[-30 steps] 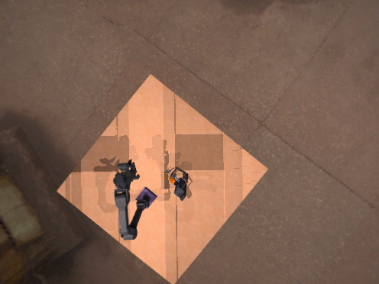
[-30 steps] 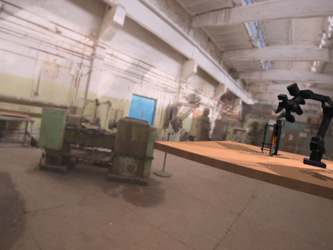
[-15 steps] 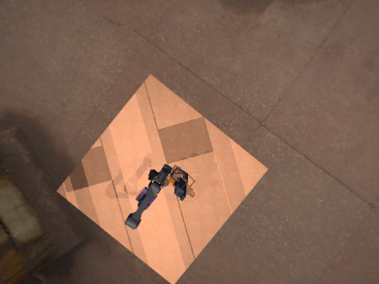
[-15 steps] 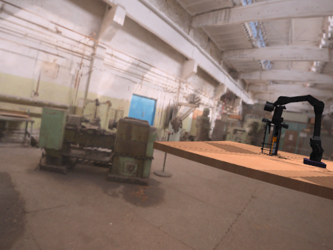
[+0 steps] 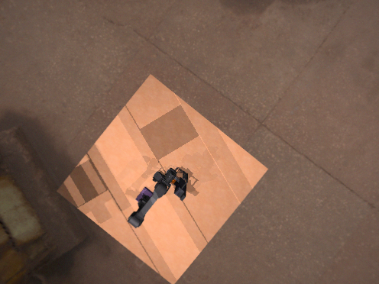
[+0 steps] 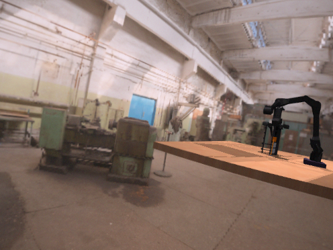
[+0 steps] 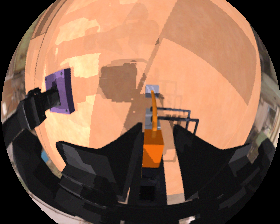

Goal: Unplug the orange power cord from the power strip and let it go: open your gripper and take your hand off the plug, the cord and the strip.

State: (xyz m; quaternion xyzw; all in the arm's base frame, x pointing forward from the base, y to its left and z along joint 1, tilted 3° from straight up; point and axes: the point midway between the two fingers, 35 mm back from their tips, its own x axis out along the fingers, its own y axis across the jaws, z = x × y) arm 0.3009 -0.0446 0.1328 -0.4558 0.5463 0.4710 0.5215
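Right now the orange plug is 1 cm behind my gripper tip, 7 cm to the right of it and 1 cm below it.
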